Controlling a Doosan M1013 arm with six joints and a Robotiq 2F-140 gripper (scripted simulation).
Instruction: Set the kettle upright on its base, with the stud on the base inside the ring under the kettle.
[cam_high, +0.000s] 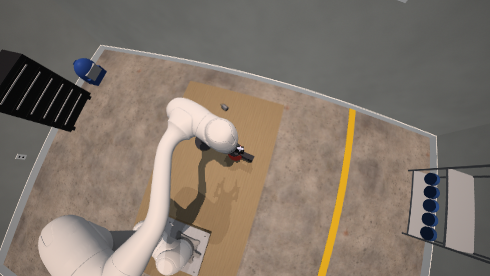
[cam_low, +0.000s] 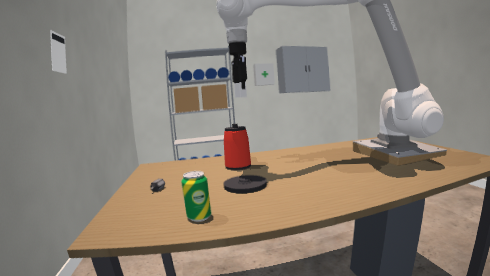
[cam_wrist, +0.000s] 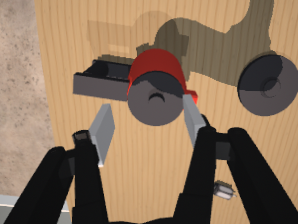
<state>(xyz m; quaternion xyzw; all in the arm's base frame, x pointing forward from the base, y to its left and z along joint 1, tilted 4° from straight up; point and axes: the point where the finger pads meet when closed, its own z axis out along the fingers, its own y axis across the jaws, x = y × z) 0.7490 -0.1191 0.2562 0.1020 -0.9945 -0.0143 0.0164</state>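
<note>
My gripper is now 24 cm above the red kettle, 3 cm short of it and 2 cm to the left of it. From my hand the other things lie so: yellow can 50 cm to the left, 27 cm below, 19 cm ahead; small dark object 36 cm ahead, 32 cm below, 24 cm to the left; round black base 32 cm below, 28 cm to the left, 4 cm ahead.
</note>
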